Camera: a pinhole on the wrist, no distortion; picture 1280 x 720 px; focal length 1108.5 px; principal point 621.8 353.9 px. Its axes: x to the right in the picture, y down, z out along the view. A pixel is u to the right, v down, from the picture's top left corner.
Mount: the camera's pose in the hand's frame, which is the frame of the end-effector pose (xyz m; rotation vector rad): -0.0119 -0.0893 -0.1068 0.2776 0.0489 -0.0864
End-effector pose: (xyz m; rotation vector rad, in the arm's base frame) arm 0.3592 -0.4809 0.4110 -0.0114 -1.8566 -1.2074
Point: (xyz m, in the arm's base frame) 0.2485 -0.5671 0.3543
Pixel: 1220.8 325.7
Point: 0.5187 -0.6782 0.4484
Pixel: behind the camera
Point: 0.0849 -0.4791 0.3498
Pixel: 1054.1 427.7
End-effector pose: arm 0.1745 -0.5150 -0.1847 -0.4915 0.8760 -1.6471
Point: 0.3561 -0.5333 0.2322
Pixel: 418.0 408.1
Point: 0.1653 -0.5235 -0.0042
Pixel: 571.6 391.0
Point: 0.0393 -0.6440 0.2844
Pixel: outside the picture
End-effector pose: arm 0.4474 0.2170 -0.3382 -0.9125 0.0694 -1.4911
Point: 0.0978 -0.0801 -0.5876
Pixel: behind the camera
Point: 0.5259 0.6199 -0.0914
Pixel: 107.3 504.5
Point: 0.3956 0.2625 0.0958
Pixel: 1042.4 178.5
